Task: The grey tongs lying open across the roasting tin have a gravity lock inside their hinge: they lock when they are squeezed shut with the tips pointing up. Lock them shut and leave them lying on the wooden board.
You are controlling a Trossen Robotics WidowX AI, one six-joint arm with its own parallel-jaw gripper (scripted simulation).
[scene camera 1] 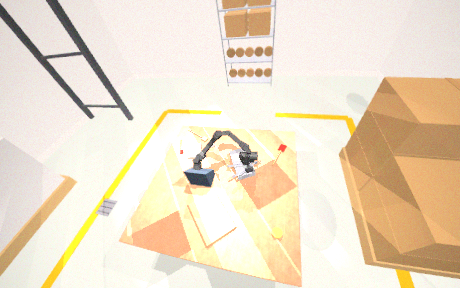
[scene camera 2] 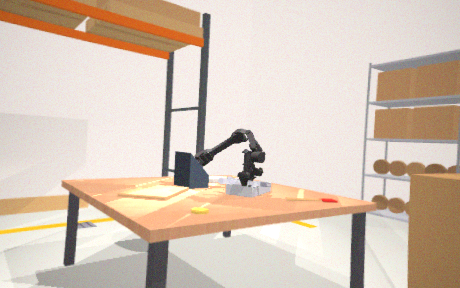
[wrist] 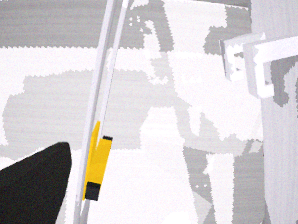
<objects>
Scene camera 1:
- wooden board: 213,221
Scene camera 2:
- wooden board: 162,192
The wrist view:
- tong arm: 262,49
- yellow lock tab: 98,158
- silver roasting tin: 183,136
</objects>
